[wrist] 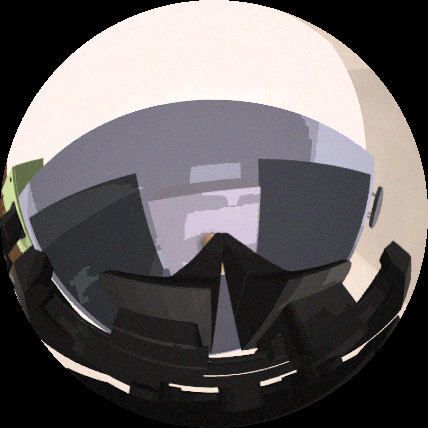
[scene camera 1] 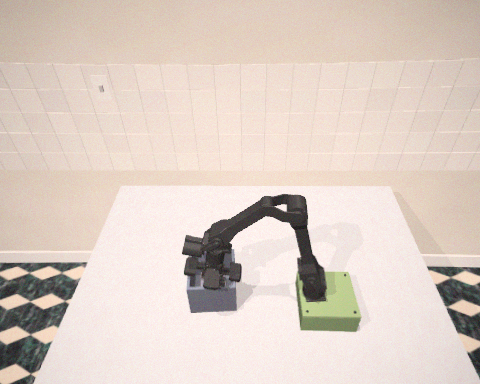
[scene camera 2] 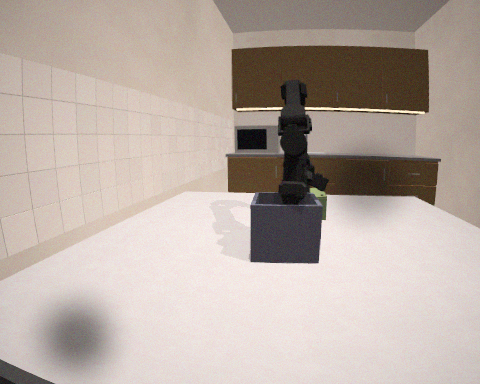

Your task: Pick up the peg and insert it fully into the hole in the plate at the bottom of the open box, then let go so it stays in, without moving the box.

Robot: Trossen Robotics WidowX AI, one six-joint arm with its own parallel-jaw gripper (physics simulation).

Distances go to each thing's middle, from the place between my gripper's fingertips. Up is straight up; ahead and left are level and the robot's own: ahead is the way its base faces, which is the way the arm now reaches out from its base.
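Scene:
With the blue-grey box (scene camera 2: pixel 279 233) as the reference, my gripper is 10 mm past it, 20 mm to the left of it and 10 mm above it. The pale plate (wrist: pixel 183 214) is 10 mm behind my hand and 20 mm to the right of it, and it sits 40 mm below.

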